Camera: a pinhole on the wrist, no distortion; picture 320 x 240 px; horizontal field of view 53.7 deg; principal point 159.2 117.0 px. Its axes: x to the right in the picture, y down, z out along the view. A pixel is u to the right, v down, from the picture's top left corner.
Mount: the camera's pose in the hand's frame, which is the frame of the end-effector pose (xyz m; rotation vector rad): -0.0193 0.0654 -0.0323 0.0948 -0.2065 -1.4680
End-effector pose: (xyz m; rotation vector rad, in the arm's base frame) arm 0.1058 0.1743 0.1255 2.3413 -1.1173 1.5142
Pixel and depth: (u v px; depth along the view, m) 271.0 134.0 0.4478
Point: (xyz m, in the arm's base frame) 0.4398 0.0504 -0.1212
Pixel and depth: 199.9 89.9 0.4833
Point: 0.3743 0.0187 -0.2187
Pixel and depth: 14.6 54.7 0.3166
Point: 0.1138 -0.0279 -0.1862
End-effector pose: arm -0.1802 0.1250 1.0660 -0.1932 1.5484 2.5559
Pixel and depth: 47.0 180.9 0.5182
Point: -0.2177 0.4156 1.5458
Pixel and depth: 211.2 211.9 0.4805
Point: -0.2359 0.5310 1.3040
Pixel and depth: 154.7 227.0 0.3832
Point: -0.2479 0.4036 1.3225
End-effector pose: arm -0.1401 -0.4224 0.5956 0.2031 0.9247 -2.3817
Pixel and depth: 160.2 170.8 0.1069
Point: -0.0756 -0.5061 0.6177
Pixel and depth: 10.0 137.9 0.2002
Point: 0.0114 -0.6057 0.6333
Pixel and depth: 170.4 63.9 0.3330
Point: 0.0301 -0.5877 0.8150
